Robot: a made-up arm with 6 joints. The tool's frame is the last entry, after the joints.
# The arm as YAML. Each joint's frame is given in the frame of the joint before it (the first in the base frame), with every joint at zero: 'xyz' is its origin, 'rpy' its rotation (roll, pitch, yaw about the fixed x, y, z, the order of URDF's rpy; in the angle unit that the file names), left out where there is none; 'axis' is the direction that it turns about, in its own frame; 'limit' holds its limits. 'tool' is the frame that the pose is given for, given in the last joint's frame.
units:
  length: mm
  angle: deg
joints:
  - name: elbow
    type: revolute
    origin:
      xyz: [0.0, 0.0, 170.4]
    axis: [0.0, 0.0, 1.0]
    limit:
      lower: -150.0
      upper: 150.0
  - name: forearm
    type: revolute
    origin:
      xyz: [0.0, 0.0, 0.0]
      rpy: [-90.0, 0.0, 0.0]
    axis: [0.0, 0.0, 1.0]
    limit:
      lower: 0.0
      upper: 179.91
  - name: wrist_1
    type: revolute
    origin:
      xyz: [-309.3, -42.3, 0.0]
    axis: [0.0, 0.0, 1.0]
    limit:
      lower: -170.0
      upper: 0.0
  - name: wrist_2
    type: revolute
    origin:
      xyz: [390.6, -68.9, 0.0]
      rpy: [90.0, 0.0, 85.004]
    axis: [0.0, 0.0, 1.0]
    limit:
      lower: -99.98
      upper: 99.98
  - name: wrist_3
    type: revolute
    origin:
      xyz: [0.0, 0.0, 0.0]
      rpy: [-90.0, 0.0, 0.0]
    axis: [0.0, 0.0, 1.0]
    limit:
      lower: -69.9
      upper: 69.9
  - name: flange
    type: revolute
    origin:
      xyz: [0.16, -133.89, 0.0]
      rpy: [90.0, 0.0, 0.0]
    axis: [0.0, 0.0, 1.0]
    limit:
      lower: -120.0
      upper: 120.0
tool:
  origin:
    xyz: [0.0, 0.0, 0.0]
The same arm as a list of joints. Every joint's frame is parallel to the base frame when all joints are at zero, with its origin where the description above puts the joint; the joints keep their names.
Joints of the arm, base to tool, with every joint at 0 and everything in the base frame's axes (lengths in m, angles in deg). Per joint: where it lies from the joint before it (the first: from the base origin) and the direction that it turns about. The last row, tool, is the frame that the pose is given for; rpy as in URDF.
elbow: origin 0.0000 0.0000 0.1704 axis +z
forearm: origin 0.0000 0.0000 0.0000 axis +y
wrist_1: origin -0.3093 0.0000 0.0423 axis +y
wrist_2: origin 0.3906 0.0000 0.0689 axis 0.9962 0 0.0871
wrist_3: origin 0.0000 0.0000 0.0000 axis +y
flange: origin 0.1334 0.0000 0.0115 axis 0.9962 0 0.0871
tool: origin 0.0000 0.0000 0.0000 rpy 0.00 85.00 0.00
Joint limits (deg, base to tool): -150.00..150.00 0.00..179.91 -170.00..0.00 -99.98..99.98 -69.90..69.90 -120.00..120.00

